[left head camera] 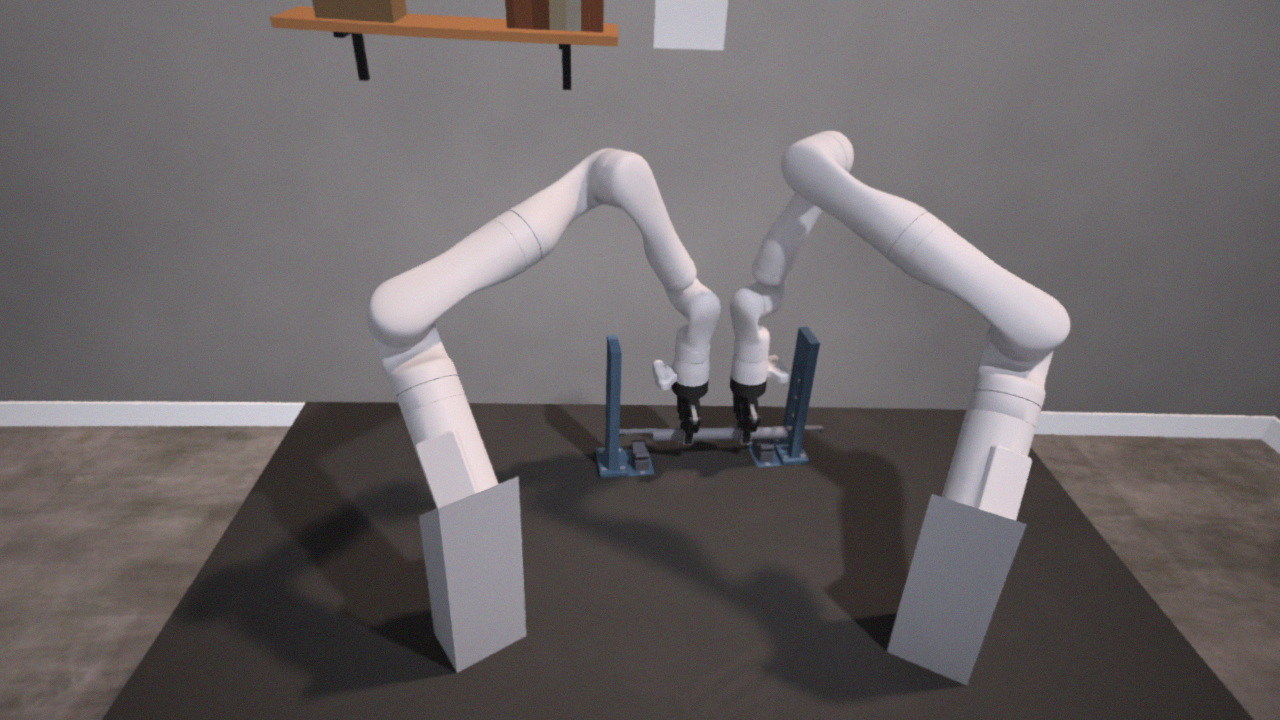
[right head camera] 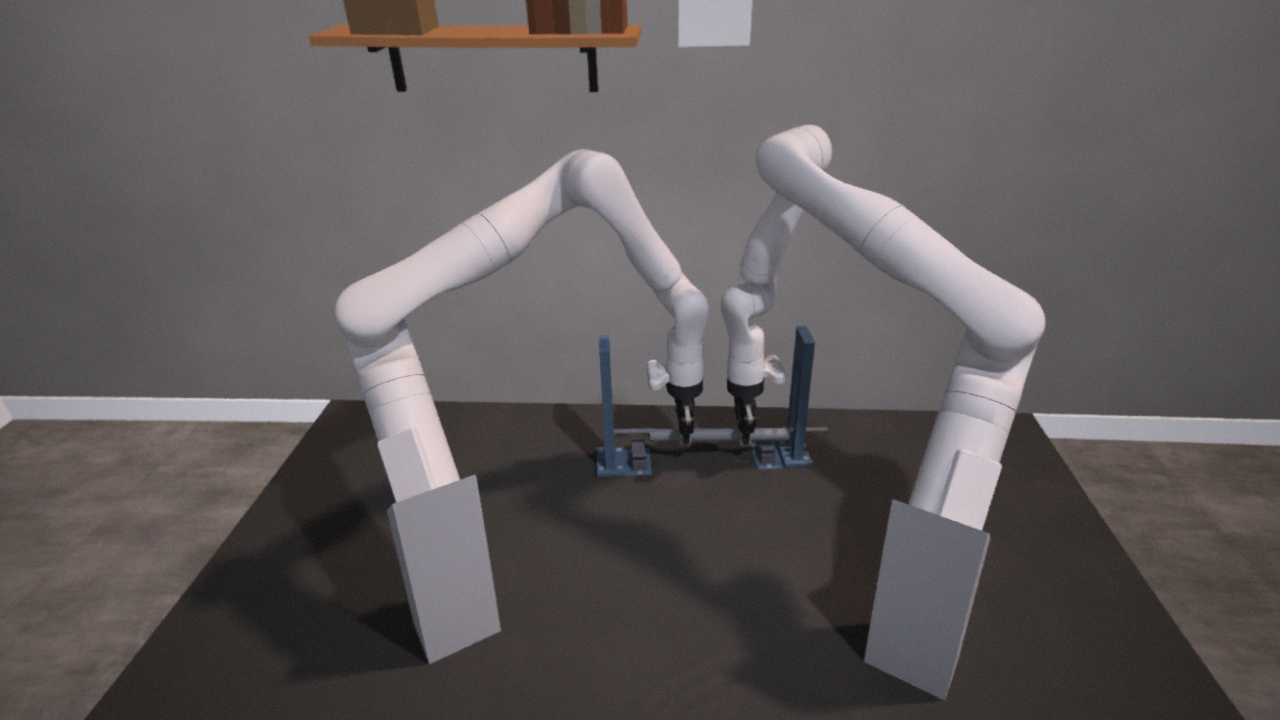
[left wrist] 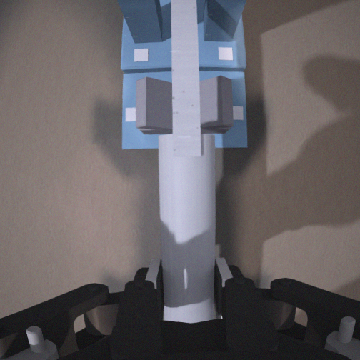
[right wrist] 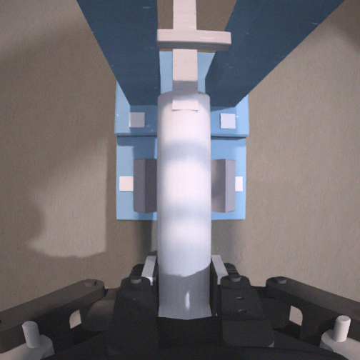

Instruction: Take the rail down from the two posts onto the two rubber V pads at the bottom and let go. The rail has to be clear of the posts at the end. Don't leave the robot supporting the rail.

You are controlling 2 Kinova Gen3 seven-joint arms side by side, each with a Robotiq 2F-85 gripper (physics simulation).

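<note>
The grey rail is held nearly level, low between the left post and the right post. My left gripper and right gripper are shut on its thick tube. Over the left V pad passes the rail's thin end; the tube stops short of that pad. The tube passes over the right V pad. Contact with the pads is unclear.
In the right wrist view, a crossbar of the right post crosses above the rail's thin end, which runs between the post's blue sides. The dark table carries both posts. A wall shelf hangs at the back.
</note>
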